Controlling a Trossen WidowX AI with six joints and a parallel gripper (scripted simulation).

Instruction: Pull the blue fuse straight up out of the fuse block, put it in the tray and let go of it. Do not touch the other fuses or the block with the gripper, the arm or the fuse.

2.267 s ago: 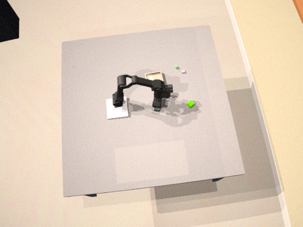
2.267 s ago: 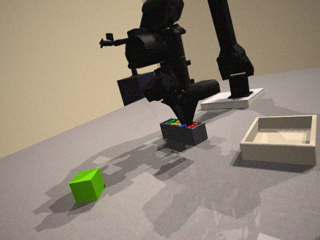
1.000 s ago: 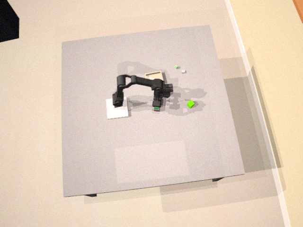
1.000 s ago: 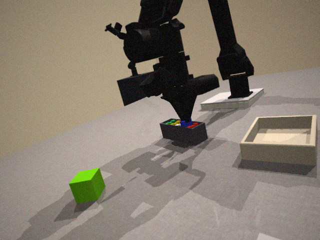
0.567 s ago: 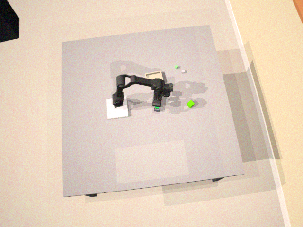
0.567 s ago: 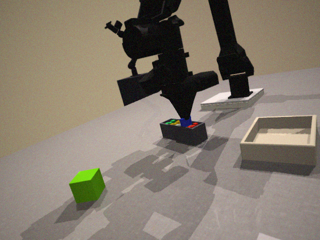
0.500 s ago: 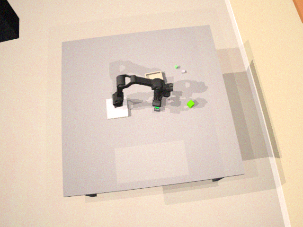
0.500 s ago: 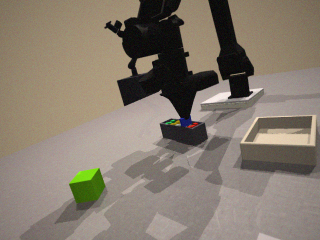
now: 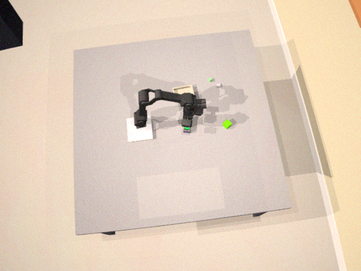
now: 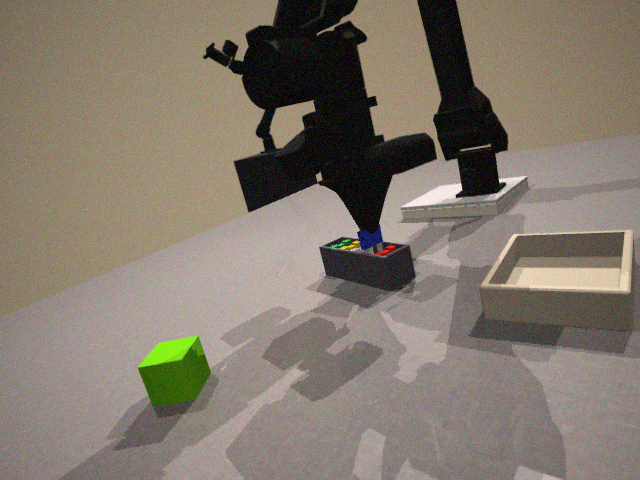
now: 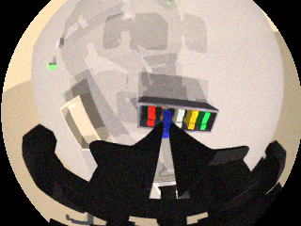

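The beige tray is 190 mm to the left of my gripper tip, 60 mm below it and 10 mm ahead of it. From my gripper tip the other things lie so: blue fuse: 10 mm below; then bright green cube: 240 mm ahead, 80 mm to the right, 40 mm below.
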